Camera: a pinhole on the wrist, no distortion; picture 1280 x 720 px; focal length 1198.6 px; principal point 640.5 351.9 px. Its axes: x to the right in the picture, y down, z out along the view. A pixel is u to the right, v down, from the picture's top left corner.
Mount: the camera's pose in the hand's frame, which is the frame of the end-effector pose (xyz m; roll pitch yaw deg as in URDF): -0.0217 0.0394 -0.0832 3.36 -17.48 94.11
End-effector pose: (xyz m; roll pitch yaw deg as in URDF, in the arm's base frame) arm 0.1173 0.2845 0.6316 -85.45 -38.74 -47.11
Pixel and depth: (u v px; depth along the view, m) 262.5 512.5 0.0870
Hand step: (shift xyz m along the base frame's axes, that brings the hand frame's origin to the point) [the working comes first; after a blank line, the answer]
In the camera's frame: -0.0274 0.0117 0.0870

-0.0250 0.0137 -0.0054
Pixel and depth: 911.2 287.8 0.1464
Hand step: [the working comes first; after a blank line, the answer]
In the camera's frame: 0.0331 -0.0078 0.1464

0.0571 0.0381 -0.0208
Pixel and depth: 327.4 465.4 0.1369
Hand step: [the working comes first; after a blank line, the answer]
In the camera's frame: -0.0358 0.0130 0.1369

-0.0028 0.0532 0.0171
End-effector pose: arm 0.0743 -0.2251 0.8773 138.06 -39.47 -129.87
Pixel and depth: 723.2 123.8 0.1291
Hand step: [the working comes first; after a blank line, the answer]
In the camera's frame: 0.0089 -0.0246 0.1291

-0.0432 0.0049 -0.0095
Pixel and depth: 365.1 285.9 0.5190
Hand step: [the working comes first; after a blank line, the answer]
In the camera's frame: -0.1192 -0.0286 0.5190

-0.2657 -0.1892 -0.2945
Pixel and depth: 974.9 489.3 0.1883
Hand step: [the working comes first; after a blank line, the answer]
In the camera's frame: 0.0525 0.0216 0.1883

-0.0861 0.0518 -0.0686
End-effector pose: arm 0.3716 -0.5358 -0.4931 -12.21 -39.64 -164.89
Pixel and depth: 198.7 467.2 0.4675
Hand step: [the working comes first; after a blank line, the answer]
In the camera's frame: -0.1723 0.0450 0.4675

0.1851 0.2512 0.2677
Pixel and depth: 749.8 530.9 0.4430
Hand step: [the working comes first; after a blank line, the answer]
In the camera's frame: 0.0404 0.0662 0.4430

0.2664 0.0537 0.2414
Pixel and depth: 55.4 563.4 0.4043
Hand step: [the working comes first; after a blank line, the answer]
In the camera's frame: -0.1974 0.0713 0.4043

0.1627 0.2673 0.2002
